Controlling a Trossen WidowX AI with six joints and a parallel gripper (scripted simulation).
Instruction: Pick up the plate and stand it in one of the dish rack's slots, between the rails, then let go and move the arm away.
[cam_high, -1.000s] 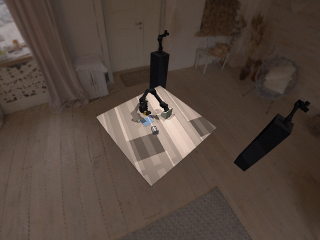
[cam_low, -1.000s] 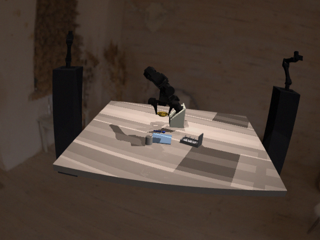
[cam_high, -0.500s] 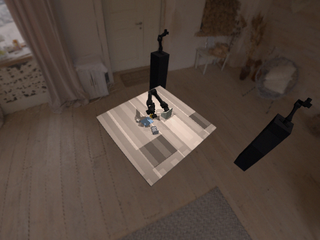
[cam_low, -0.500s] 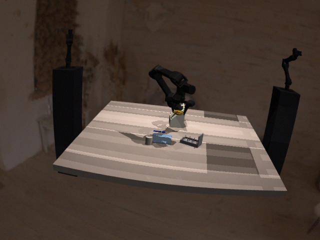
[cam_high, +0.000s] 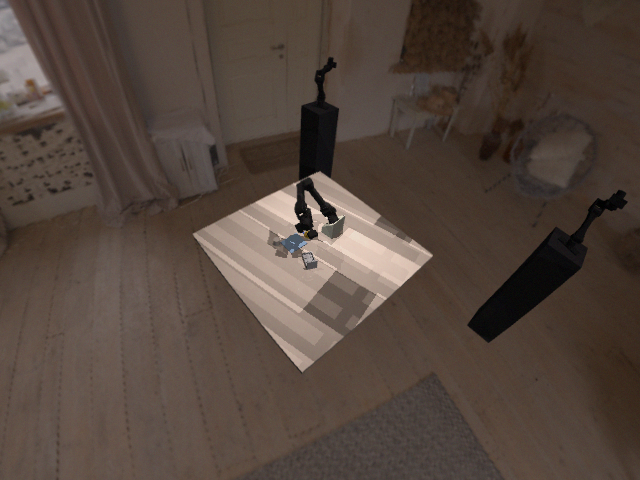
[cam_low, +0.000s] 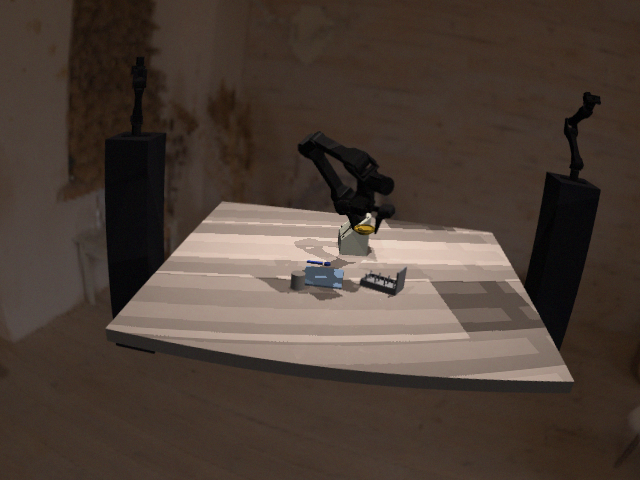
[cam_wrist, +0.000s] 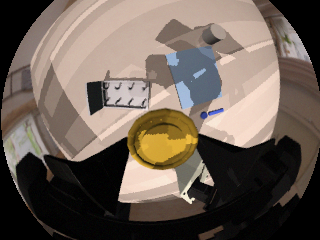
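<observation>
My gripper tip is 14 cm above the dish rack, 8 cm to the right of it and 6 cm short of it. From my gripper tip the other things lie so: light blue mat 16 cm below, 12 cm to the right, 4 cm ahead; cup 19 cm to the right, 14 cm below, 14 cm ahead; yellow plate 1 cm above.
</observation>
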